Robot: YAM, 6 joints.
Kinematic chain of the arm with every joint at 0, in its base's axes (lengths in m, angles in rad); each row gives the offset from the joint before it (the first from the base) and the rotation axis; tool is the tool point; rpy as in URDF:
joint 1: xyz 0 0 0.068 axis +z
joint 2: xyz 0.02 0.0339 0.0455 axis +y
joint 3: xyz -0.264 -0.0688 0 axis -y
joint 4: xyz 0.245 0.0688 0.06 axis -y
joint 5: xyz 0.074 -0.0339 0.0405 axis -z
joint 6: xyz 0.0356 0 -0.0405 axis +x
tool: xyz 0 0 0 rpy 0 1.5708 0
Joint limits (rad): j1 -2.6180..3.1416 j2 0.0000..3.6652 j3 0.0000..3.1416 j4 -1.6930..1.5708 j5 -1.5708..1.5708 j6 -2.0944..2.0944
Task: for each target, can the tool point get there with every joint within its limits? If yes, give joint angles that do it. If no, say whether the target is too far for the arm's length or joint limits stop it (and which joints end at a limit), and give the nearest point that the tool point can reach.
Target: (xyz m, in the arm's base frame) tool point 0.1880 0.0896 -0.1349
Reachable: yes | joints 0.2834 2.8686 0.6958 0.8434 -1.2225 0.9512
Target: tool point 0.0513 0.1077 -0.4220
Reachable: no: joint limits stop it (at a limit: joint 2) | nearest point 0.0594 0.1248 -0.3631 | short by 0.062 m
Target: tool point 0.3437 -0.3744 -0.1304
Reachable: yes | joints -0.8153 3.0106 1.9575 -0.0091 0.1851 -1.7558
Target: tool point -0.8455 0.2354 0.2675
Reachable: no: too far | nearest point -0.6127 0.1706 0.2241 | short by 0.246 m
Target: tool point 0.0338 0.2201 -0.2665
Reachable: yes | joints 1.4351 3.2307 1.2347 0.2981 0.1031 -0.0650
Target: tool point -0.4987 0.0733 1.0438
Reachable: no: too far | nearest point -0.3056 0.0449 0.6687 | short by 0.423 m
